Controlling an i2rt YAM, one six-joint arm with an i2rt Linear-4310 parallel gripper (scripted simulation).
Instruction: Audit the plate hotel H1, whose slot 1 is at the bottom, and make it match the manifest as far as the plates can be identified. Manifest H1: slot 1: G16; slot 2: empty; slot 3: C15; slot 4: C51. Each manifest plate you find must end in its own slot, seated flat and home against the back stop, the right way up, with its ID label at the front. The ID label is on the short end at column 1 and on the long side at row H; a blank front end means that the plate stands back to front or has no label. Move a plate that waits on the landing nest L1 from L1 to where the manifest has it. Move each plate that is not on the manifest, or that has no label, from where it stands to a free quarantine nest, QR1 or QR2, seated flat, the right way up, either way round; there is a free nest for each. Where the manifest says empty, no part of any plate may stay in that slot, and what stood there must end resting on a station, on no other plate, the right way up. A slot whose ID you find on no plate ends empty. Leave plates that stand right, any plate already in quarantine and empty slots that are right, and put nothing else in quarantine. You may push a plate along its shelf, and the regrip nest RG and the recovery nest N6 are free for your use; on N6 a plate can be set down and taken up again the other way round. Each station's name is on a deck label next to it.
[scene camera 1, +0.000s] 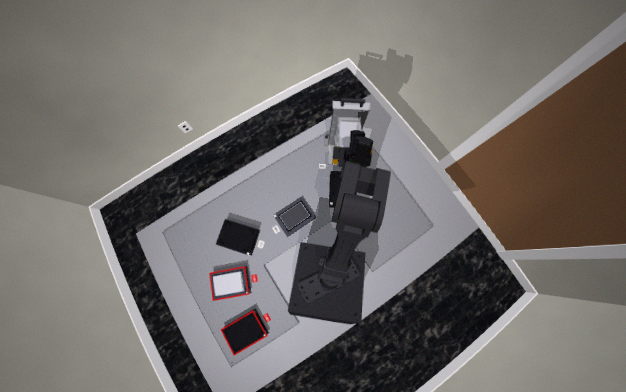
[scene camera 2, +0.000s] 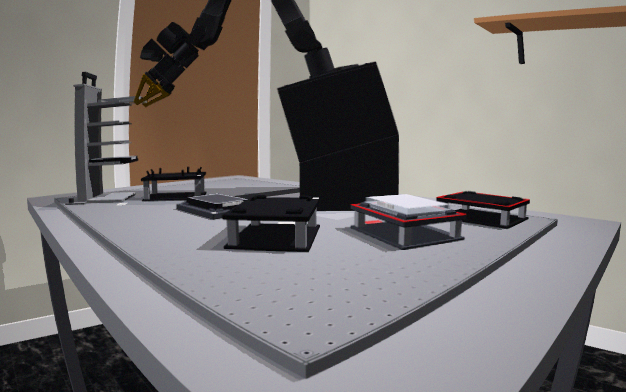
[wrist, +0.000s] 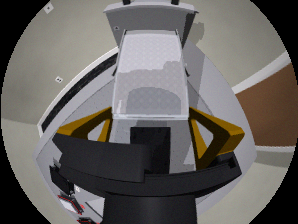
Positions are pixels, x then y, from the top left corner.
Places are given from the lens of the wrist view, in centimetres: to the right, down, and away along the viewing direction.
my gripper (wrist: 150, 110): 0, 0, 13
grey plate hotel H1 (wrist: 183, 23): 6, -15, 12
